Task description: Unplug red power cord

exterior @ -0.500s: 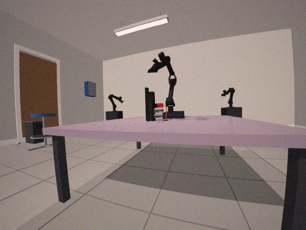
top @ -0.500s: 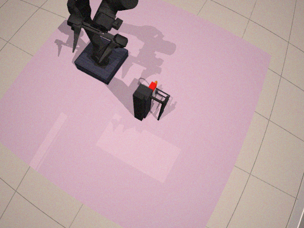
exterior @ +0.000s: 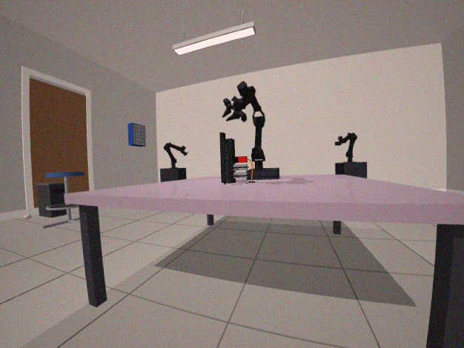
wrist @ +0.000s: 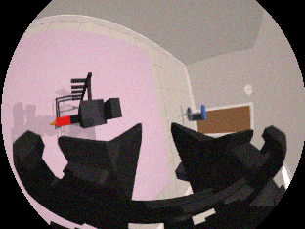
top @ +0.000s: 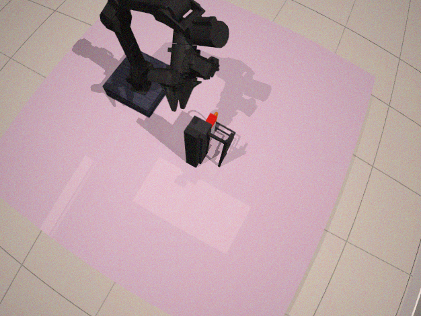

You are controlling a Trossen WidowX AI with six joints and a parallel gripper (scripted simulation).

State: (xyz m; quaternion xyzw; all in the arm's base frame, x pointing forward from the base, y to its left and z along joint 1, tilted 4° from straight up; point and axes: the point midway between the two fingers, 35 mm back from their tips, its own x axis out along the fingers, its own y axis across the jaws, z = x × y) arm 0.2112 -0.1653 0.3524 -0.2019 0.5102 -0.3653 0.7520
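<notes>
The red plug is 60 mm ahead of my gripper tip, 90 mm to the left of it and 240 mm below it.
</notes>
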